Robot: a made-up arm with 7 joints.
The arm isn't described. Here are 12 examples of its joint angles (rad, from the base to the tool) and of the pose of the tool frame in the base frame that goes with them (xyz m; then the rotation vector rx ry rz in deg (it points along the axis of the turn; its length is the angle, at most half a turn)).
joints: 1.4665 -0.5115 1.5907 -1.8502 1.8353 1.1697 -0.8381
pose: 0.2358 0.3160 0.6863 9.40 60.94 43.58
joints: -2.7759 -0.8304 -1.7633 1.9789 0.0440 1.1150 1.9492
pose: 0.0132 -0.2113 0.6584 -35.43 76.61 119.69
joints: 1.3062 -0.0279 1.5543 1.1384 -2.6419 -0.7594 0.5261
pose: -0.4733 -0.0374 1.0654 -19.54 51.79 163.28
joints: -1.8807 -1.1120 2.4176 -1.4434 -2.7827 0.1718 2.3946
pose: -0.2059 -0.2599 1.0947 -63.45 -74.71 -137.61
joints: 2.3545 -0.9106 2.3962 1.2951 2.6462 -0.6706 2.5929
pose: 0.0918 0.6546 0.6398 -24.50 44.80 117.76
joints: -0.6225 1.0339 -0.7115 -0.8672 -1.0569 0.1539 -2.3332
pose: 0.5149 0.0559 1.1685 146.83 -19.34 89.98
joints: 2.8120 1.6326 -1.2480 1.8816 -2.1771 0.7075 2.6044
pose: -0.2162 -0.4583 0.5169 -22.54 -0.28 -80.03
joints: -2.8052 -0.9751 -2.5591 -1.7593 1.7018 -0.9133 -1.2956
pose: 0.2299 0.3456 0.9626 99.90 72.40 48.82
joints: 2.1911 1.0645 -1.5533 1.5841 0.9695 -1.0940 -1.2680
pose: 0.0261 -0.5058 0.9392 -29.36 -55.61 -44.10
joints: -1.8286 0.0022 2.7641 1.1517 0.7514 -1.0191 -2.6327
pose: 0.2592 -0.1327 1.2864 -20.06 -53.32 1.04
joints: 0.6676 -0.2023 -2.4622 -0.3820 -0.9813 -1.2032 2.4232
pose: 0.0918 -0.1314 1.3140 -36.65 -11.36 -29.66
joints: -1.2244 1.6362 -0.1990 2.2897 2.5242 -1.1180 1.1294
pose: -0.1106 0.0949 0.3780 65.03 -151.65 65.13
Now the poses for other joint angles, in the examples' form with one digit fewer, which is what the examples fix.
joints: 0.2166 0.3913 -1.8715 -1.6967 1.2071 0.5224 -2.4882
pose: 0.229 -0.484 0.785 136.8 -71.3 -35.5
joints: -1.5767 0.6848 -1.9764 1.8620 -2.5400 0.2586 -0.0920
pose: -0.375 0.066 0.960 14.3 -114.5 -95.4
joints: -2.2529 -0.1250 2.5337 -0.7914 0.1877 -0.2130 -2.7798
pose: -0.327 0.057 1.280 5.4 -126.0 58.4
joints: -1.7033 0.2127 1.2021 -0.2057 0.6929 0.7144 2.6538
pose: 0.012 0.066 1.388 95.8 -43.2 56.2
